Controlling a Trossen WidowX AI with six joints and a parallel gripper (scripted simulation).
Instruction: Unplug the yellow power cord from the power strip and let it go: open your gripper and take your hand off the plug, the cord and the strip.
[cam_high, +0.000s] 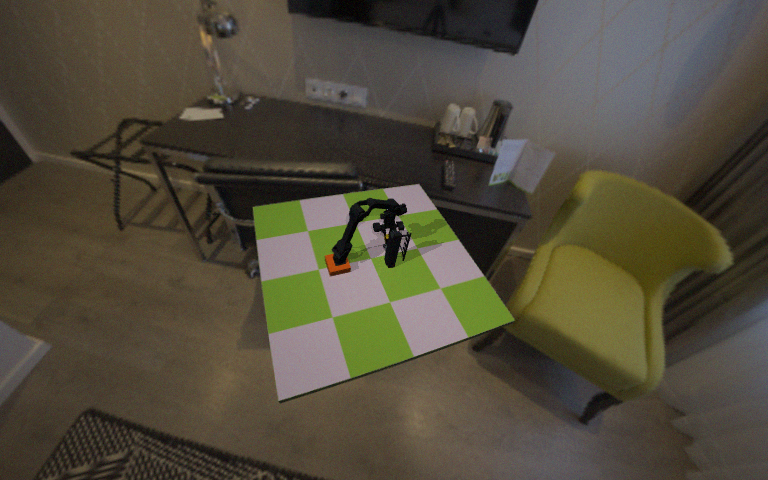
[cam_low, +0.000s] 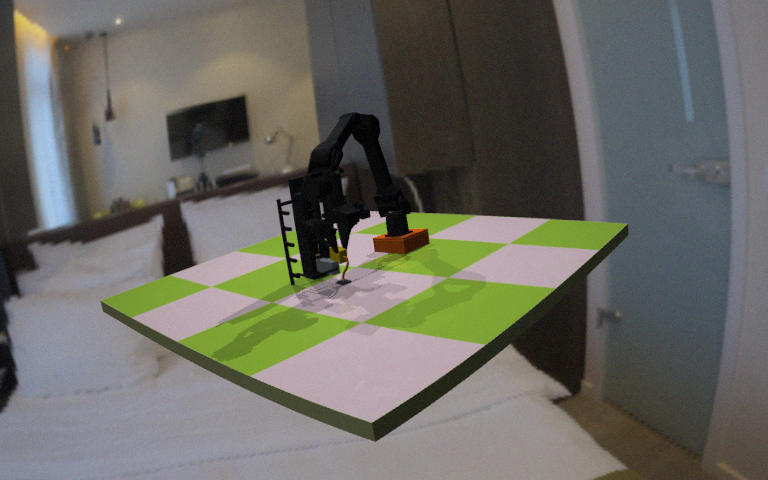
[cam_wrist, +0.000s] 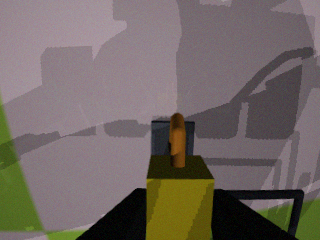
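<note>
Right now the yellow plug is 30 mm to the right of my gripper tip.
</note>
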